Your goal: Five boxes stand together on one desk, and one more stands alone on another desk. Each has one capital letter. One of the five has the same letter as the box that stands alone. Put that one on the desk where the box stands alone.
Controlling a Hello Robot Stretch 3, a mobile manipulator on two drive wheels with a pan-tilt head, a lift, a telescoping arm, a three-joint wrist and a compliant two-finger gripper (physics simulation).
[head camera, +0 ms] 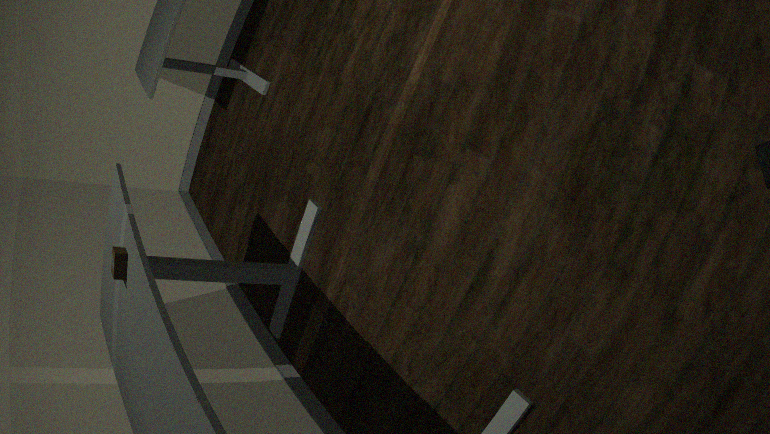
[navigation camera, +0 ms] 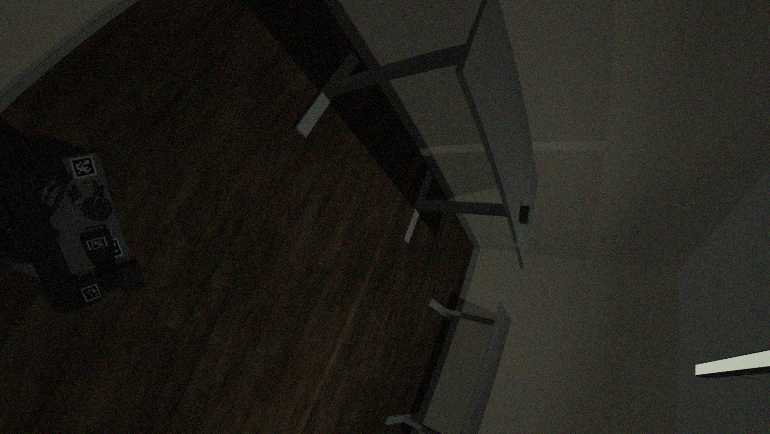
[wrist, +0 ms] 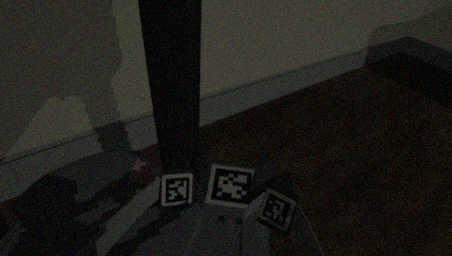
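Where they show: gripper, between the fingertips: (navigation camera: 84,183) (wrist: 233,166); robot's base, origin of its link: (navigation camera: 97,207).
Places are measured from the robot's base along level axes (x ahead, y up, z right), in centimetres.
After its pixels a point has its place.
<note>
One small brown box (head camera: 119,263) {x 159.5, y 98.1, z 43.1 cm} (navigation camera: 523,213) {x 159.9, y 97.3, z 42.5 cm} stands alone at the end of a long grey desk (head camera: 139,345) {x 152.9, y 95.1, z 16.5 cm} (navigation camera: 506,116) {x 134.5, y 95.0, z -10.0 cm} by the wall. It is too small and dim for me to read its letter. In the wrist view my gripper (wrist: 233,166) {x -0.7, y 25.9, z -7.9 cm} points at my own dark mast (wrist: 172,88) {x -6.4, y 30.1, z -11.6 cm}. Its two marker-tagged fingers stand apart with nothing held between them. It is far from both desks.
A second grey desk (head camera: 155,48) {x 219.3, y 72.0, z 179.0 cm} (navigation camera: 469,364) stands along the adjoining wall past the room corner, and what shows of its top is bare. Dark wooden floor (head camera: 484,215) {x 98.2, y 0.1, z 44.4 cm} lies between me and the desks. The desk feet (head camera: 304,232) {x 187.5, y 2.6, z 68.3 cm} reach out onto the floor.
</note>
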